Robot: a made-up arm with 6 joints. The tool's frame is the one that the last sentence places.
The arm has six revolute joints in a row. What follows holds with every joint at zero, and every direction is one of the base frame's.
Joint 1 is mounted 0.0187 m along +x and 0.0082 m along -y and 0.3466 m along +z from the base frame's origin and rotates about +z.
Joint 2 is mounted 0.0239 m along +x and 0.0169 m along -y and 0.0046 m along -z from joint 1 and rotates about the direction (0.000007, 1, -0.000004).
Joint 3 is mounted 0.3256 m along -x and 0.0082 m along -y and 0.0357 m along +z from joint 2 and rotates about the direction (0.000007, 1, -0.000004).
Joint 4 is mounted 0.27 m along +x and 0.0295 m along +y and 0.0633 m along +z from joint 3 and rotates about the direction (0.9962, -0.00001, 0.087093).
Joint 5 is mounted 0.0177 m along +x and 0.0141 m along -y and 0.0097 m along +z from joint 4 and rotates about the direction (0.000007, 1, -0.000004).
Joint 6 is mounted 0.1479 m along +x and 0.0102 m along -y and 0.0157 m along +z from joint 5 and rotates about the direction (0.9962, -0.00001, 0.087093).
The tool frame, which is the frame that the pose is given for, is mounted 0.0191 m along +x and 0.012 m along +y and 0.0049 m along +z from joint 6; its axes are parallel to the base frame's.
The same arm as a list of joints. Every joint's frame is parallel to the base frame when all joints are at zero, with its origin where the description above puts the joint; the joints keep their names.
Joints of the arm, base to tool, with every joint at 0 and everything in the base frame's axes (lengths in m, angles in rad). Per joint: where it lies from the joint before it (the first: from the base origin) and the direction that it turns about. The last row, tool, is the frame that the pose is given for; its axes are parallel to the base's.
joint 1: xyz 0.0187 -0.0082 0.3466 axis +z
joint 2: xyz 0.0239 -0.0169 -0.0046 axis +y
joint 3: xyz -0.3256 -0.0082 0.0357 axis +y
joint 4: xyz 0.27 0.0295 0.0633 axis 0.9962 0 0.0871
joint 5: xyz 0.0177 -0.0141 0.0097 axis +y
joint 6: xyz 0.1479 -0.0102 0.0157 axis 0.9962 0 0.0871
tool: xyz 0.0191 0.012 0.0049

